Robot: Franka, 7 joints.
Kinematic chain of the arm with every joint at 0, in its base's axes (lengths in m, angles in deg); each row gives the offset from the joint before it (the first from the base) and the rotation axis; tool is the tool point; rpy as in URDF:
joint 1: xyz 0 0 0.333 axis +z
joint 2: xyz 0 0 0 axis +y
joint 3: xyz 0 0 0.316 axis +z
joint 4: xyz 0.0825 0 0 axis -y
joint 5: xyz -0.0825 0 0.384 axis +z
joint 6: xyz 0 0 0 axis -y
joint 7: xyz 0.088 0 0 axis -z
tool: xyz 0 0 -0.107 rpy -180 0 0
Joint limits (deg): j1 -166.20..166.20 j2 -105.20..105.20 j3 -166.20..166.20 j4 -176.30..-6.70 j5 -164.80..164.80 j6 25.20..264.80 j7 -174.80..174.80
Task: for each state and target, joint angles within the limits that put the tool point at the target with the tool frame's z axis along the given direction. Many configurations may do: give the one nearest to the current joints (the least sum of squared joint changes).
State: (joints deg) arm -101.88 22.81 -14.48 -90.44 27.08 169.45 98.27
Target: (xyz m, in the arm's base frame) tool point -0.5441 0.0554 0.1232 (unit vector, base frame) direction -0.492 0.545 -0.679
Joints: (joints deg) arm -134.64 57.11 -42.45 -127.30 37.57 196.34 98.27
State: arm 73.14 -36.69 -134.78 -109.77 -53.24 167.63 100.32
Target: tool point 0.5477 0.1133 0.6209 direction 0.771 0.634 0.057
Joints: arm 109.66 -31.26 -92.11 -112.69 -55.65 205.28 100.32
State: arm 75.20 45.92 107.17 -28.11 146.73 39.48 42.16
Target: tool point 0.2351 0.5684 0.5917 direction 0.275 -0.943 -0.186
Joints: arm 75.14 71.13 106.02 -6.80 146.94 25.21 42.16
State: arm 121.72 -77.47 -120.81 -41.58 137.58 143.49 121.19
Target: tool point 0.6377 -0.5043 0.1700 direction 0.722 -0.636 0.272
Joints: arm 112.31 -85.61 -119.06 -54.07 145.04 137.56 121.19
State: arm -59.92 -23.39 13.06 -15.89 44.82 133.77 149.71
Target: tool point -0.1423 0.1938 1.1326 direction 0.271 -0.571 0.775
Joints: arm -77.09 -45.56 -12.86 -49.68 33.92 140.83 149.71
